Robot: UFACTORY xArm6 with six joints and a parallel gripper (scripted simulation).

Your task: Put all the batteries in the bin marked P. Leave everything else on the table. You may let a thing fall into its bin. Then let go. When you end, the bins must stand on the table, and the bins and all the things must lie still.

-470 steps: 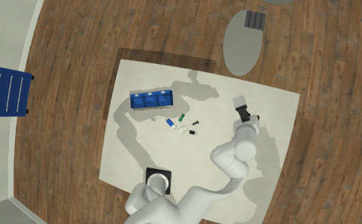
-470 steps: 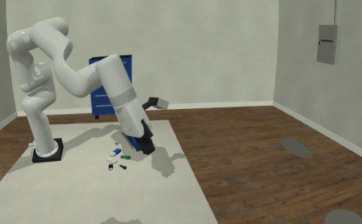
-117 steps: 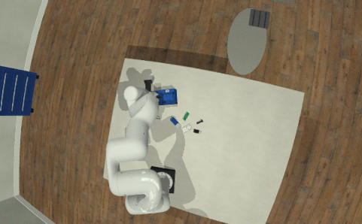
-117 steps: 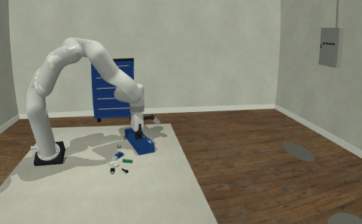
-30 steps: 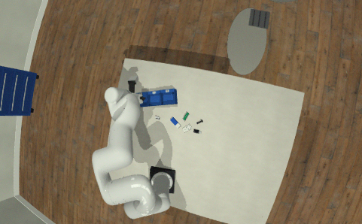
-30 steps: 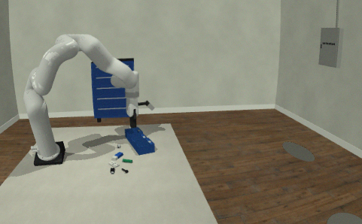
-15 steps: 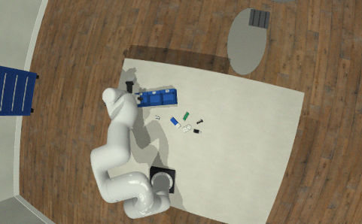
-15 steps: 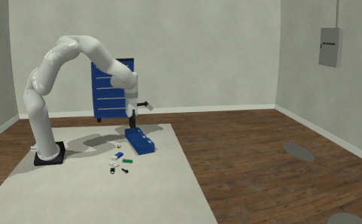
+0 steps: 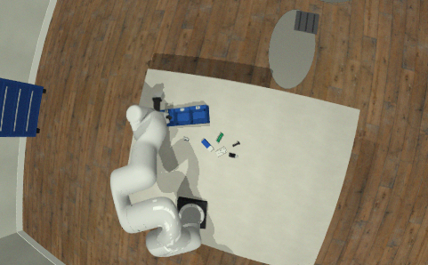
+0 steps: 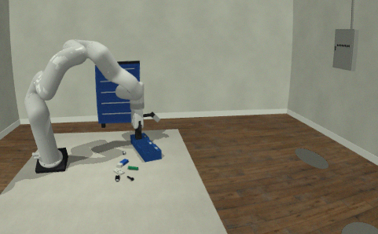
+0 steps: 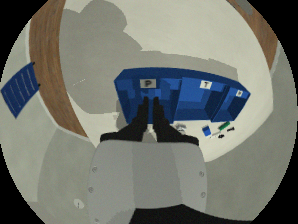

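The green battery is 80 mm behind my hand, 260 mm to the right of it and 50 mm below it. The rest, counted from my hand: grey piece 100 mm behind, 100 mm to the right, 50 mm below; blue-and-white cylinder 130 mm behind, 210 mm to the right, 50 mm below; blue bin 10 mm ahead, 80 mm to the right, 30 mm below.
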